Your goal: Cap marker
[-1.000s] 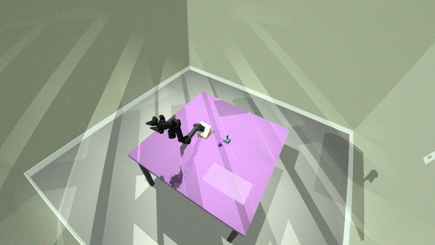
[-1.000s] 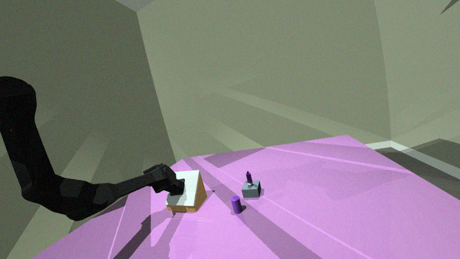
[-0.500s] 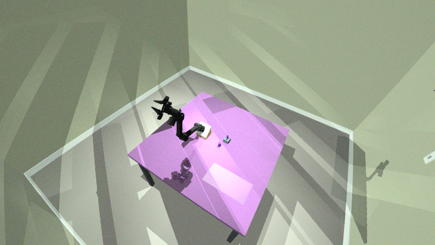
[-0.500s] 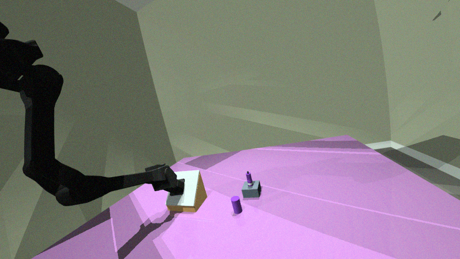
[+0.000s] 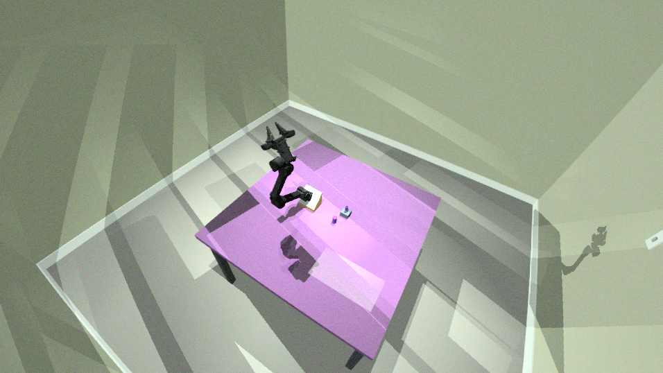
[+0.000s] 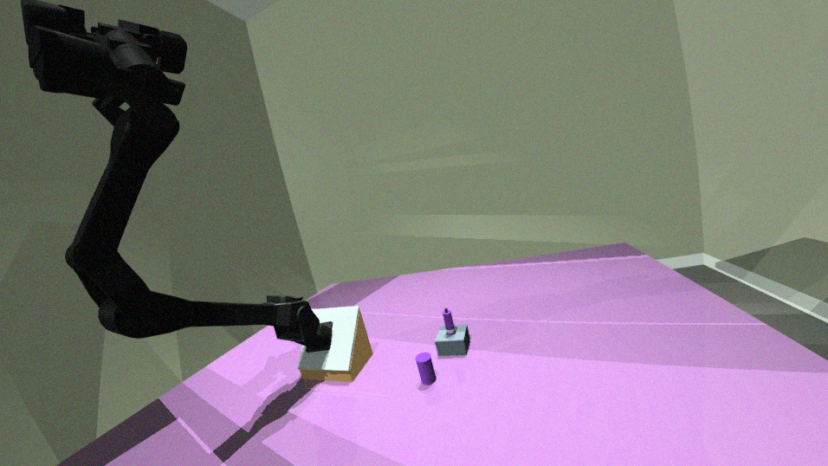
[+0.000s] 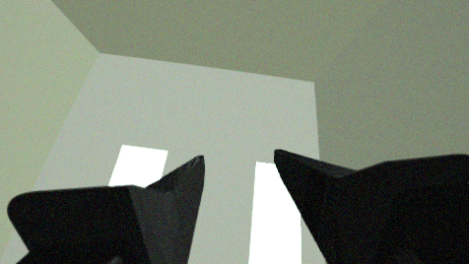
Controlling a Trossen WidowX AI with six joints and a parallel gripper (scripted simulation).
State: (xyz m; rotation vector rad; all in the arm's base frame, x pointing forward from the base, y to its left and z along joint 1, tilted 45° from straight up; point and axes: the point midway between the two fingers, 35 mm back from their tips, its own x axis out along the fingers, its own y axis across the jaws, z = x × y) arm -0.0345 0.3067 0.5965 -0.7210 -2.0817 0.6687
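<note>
Right now the purple cap is 35 cm ahead of my gripper tip, 14 cm to the left of it and 72 cm below it. From my gripper tip the other things lie so: dark grey-green holder block 39 cm ahead, 25 cm to the left, 73 cm below.
</note>
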